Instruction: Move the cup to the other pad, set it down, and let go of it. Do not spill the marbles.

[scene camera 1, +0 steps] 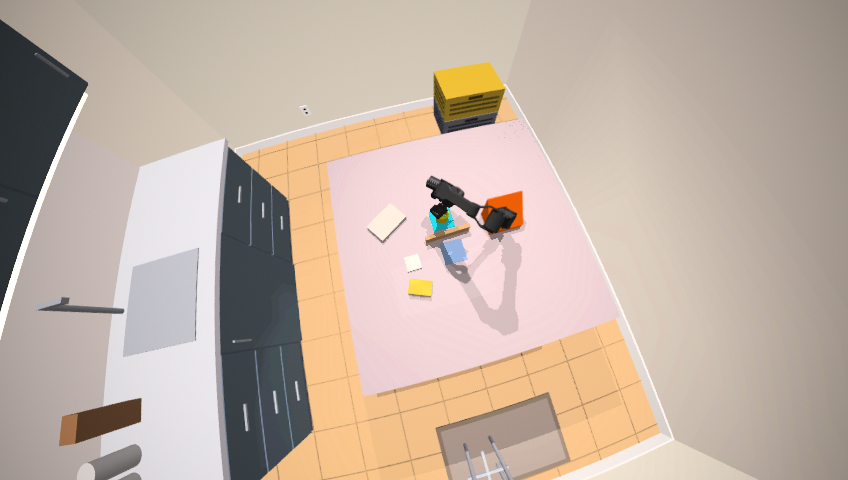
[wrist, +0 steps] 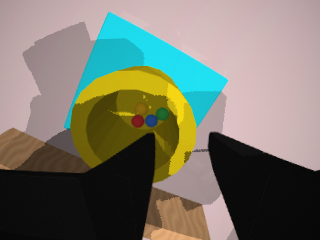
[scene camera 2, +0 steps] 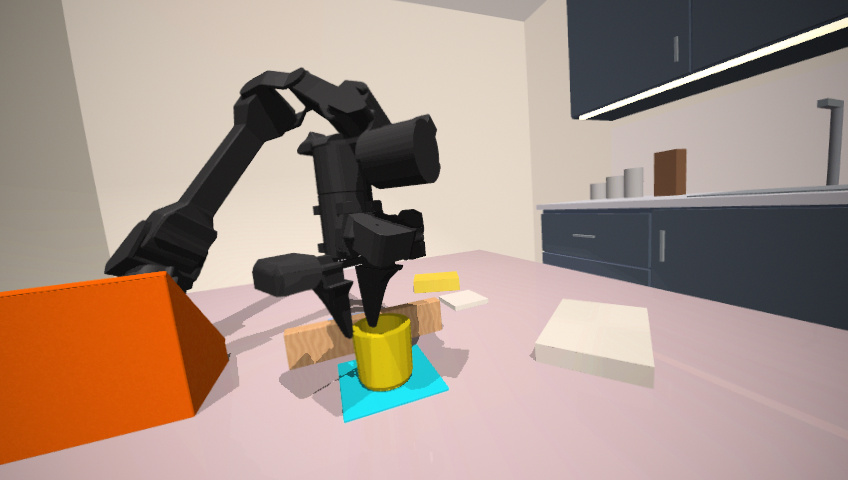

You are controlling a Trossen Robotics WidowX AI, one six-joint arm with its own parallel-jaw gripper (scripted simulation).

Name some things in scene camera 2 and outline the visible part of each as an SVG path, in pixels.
My gripper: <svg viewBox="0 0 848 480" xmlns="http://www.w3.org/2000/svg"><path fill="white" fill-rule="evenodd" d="M370 191L317 195L318 205L312 206L313 215L320 215L323 243L318 243L317 249L318 253L324 253L324 255L315 257L315 255L289 253L258 259L252 271L254 288L276 298L288 297L313 290L328 310L343 336L352 339L353 325L349 291L354 281L344 279L343 269L355 266L368 326L376 327L387 284L393 275L403 268L403 265L395 264L395 262L426 256L422 213L415 209L401 210L398 215L385 214L382 209L381 200L373 200L373 195Z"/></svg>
A yellow cup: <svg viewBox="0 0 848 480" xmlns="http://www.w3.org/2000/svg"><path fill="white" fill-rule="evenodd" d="M405 315L396 313L379 314L377 326L374 328L368 326L366 318L359 320L353 325L352 340L358 377L361 383L367 389L373 390L373 392L398 388L408 381L412 373L410 319Z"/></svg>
A cream slab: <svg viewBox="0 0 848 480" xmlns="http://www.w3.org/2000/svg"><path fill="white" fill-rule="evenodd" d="M535 342L536 362L653 389L655 365L647 308L574 299L563 299Z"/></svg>
